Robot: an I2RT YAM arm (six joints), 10 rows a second.
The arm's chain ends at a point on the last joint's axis. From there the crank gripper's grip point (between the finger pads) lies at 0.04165 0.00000 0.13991 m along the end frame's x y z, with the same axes.
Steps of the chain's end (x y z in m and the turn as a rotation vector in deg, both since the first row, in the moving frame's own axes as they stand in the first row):
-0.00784 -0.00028 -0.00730 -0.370 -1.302 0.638
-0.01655 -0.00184 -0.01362 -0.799 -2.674 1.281
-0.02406 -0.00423 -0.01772 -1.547 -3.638 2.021
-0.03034 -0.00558 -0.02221 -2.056 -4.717 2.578
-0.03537 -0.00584 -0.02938 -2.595 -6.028 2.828
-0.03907 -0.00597 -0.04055 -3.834 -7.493 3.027
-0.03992 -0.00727 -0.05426 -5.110 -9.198 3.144
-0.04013 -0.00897 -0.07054 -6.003 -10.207 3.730
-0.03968 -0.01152 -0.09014 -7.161 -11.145 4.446
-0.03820 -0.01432 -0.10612 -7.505 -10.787 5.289
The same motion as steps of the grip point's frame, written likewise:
-0.01104 0.00107 -0.00639 -0.370 -1.302 0.638
-0.02315 0.00098 -0.01185 -0.799 -2.674 1.281
-0.03311 0.00089 -0.01543 -1.547 -3.638 2.021
-0.04214 0.00111 -0.01938 -2.056 -4.717 2.578
-0.05049 0.00227 -0.02597 -2.595 -6.028 2.828
-0.05795 0.00525 -0.03671 -3.834 -7.493 3.027
-0.06318 0.00709 -0.05007 -5.110 -9.198 3.144
-0.06608 0.00784 -0.06630 -6.003 -10.207 3.730
-0.06821 0.00845 -0.08604 -7.161 -11.145 4.446
-0.06603 0.00693 -0.10227 -7.505 -10.787 5.289

